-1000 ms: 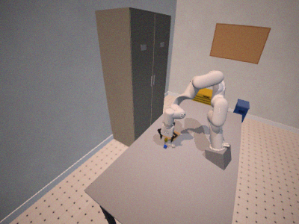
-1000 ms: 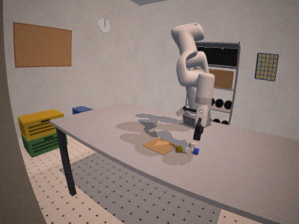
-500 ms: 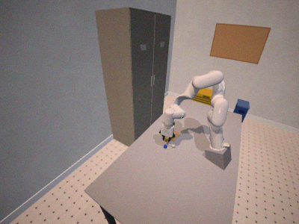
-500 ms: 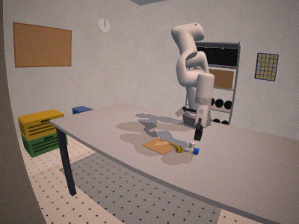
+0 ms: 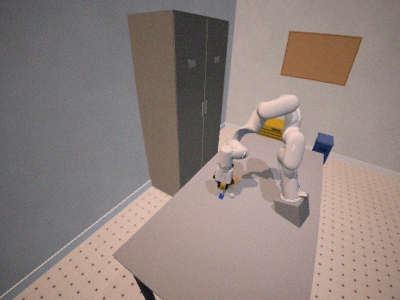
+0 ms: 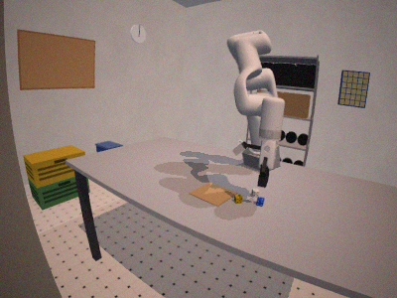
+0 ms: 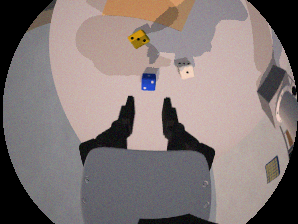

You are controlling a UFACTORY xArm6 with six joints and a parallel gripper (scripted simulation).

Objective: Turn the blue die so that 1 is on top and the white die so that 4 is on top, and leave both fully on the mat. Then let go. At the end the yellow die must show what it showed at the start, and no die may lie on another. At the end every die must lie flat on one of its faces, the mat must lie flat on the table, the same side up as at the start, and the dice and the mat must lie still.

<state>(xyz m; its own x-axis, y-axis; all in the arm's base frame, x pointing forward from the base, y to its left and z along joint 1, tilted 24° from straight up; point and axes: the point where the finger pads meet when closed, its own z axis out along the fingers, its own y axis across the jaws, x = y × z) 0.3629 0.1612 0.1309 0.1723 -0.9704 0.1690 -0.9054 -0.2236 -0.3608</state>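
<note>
The blue die lies 90 mm below my hand. The rest, counted from my hand: yellow die (30 mm ahead, 70 mm to the right, 90 mm below); then tan mat (40 mm ahead, 180 mm to the right, 100 mm below); then white die (60 mm behind, 40 mm to the right, 90 mm below).
</note>
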